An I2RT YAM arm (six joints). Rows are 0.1 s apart.
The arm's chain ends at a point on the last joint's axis. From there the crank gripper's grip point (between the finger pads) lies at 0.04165 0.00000 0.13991 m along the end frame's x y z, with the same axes.
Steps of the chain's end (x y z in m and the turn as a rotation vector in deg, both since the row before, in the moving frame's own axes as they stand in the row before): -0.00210 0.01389 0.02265 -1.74 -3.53 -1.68; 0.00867 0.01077 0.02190 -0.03 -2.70 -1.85; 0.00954 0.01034 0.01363 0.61 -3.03 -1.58; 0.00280 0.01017 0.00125 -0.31 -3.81 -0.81; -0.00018 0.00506 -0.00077 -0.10 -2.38 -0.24
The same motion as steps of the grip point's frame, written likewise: -0.01075 0.01708 0.02490 -1.74 -3.53 -1.68; 0.00201 0.00961 0.02371 -0.03 -2.70 -1.85; 0.00205 0.00779 0.01562 0.61 -3.03 -1.58; -0.00659 0.01041 0.00371 -0.31 -3.81 -0.81; -0.00603 0.00514 0.00084 -0.10 -2.38 -0.24
